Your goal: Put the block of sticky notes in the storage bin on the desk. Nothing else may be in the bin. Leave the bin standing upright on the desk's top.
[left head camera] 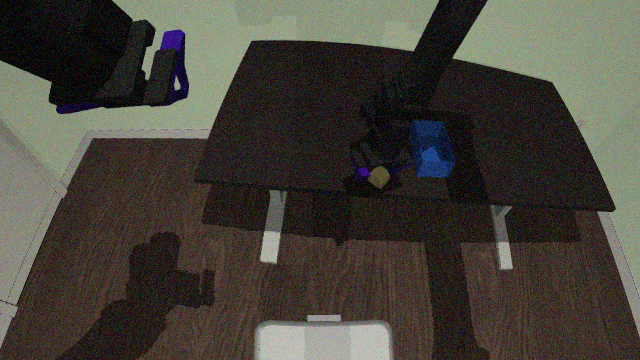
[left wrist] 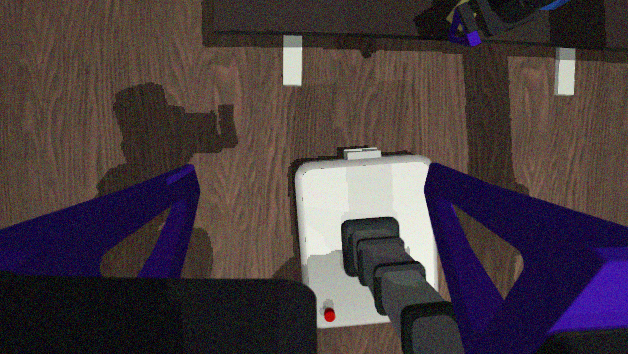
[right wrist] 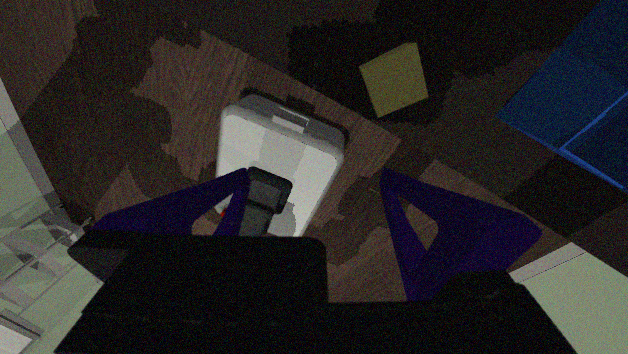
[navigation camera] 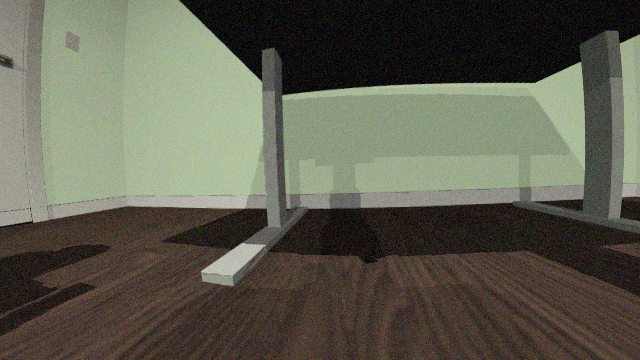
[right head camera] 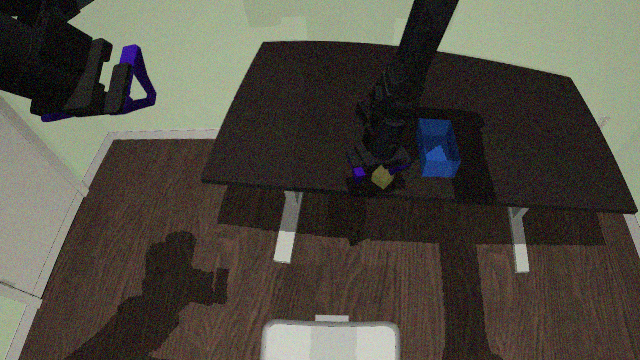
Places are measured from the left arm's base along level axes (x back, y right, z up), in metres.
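Pixels of known places: left gripper, fingertip midpoint: (left head camera: pixel 149 94) (left wrist: pixel 311 176) (right head camera: pixel 125 102); right gripper, fingertip midpoint: (left head camera: pixel 373 177) (left wrist: pixel 469 30) (right wrist: pixel 314 175) (right head camera: pixel 372 177).
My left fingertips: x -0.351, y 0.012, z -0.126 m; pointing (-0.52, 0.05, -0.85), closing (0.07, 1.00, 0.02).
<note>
Ahead of a thing's pixels: the offset from my left fingertips to its top centre. Level surfaces: height alone.
The yellow block of sticky notes @(dy +0.353, dx -0.281, dz -0.529 m) (left head camera: pixel 379 177) (right head camera: pixel 382 177) (right wrist: pixel 395 80) lies on the dark desk @(dz -0.563 m) (left head camera: pixel 300 100) (right head camera: pixel 310 100) near its front edge, in shadow. The blue storage bin @(dy +0.524, dx -0.373, dz -0.489 m) (left head camera: pixel 435 169) (right head camera: pixel 440 169) (right wrist: pixel 550 100) stands upright on the desk, to the right of the block; no object shows in it. My right gripper (left head camera: pixel 382 170) (right head camera: pixel 378 170) (right wrist: pixel 314 175) is open and empty, above the desk by the block. In the right wrist view the block is beyond the fingertips. My left gripper (left head camera: pixel 120 101) (left wrist: pixel 311 176) is open and empty, off the desk's left side.
The robot's white base (left head camera: pixel 280 345) (right head camera: pixel 290 345) (left wrist: pixel 325 200) (right wrist: pixel 240 145) stands on the wood floor in front of the desk. Pale desk feet (left head camera: pixel 270 245) (right head camera: pixel 283 245) (left wrist: pixel 292 60) (navigation camera: pixel 235 260) stick out in front. A green wall (left head camera: pixel 225 25) (navigation camera: pixel 190 100) is behind the desk.
</note>
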